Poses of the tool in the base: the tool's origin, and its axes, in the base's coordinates. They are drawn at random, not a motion.
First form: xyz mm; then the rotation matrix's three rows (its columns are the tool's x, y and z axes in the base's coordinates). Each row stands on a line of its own.
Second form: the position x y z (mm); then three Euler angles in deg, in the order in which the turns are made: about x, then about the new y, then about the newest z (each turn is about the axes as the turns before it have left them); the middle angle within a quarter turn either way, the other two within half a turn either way. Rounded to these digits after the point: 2 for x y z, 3 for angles.
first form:
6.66 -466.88 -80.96
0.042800 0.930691 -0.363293
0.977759 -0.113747 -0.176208
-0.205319 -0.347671 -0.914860
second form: 6.66 -466.88 -80.96 169.098 -21.303 -87.367
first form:
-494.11 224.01 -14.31
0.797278 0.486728 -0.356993
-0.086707 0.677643 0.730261
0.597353 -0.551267 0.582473
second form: -494.11 224.01 -14.31 -51.423 -20.916 -31.404
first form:
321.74 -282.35 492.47
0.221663 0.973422 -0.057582
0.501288 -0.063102 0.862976
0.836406 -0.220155 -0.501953
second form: 321.74 -282.35 492.47 -120.185 -3.301 -77.172
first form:
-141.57 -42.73 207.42
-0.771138 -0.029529 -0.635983
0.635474 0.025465 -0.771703
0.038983 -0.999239 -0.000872
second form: -141.57 -42.73 207.42 90.065 -39.493 177.807
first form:
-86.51 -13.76 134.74
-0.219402 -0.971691 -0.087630
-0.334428 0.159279 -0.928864
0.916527 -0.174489 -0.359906
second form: -86.51 -13.76 134.74 111.180 -5.027 102.724
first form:
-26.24 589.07 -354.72
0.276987 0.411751 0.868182
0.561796 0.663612 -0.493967
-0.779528 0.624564 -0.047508
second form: -26.24 589.07 -354.72 95.494 60.248 -56.071
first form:
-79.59 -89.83 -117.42
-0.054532 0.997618 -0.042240
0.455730 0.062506 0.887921
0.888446 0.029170 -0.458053
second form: -79.59 -89.83 -117.42 -117.288 -2.421 -93.129
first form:
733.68 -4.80 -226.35
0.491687 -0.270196 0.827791
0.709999 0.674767 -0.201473
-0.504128 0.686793 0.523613
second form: 733.68 -4.80 -226.35 21.045 55.872 28.790
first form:
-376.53 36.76 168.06
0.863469 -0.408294 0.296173
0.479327 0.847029 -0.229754
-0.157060 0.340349 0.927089
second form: -376.53 36.76 168.06 13.919 17.228 25.307
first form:
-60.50 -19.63 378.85
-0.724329 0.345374 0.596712
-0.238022 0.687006 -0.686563
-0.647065 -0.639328 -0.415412
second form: -60.50 -19.63 378.85 121.176 36.635 -154.507
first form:
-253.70 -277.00 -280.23
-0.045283 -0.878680 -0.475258
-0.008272 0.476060 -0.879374
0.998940 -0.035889 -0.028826
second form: -253.70 -277.00 -280.23 91.877 -28.376 92.950
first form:
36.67 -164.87 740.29
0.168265 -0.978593 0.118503
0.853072 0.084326 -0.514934
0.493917 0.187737 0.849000
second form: 36.67 -164.87 740.29 31.238 6.806 80.244
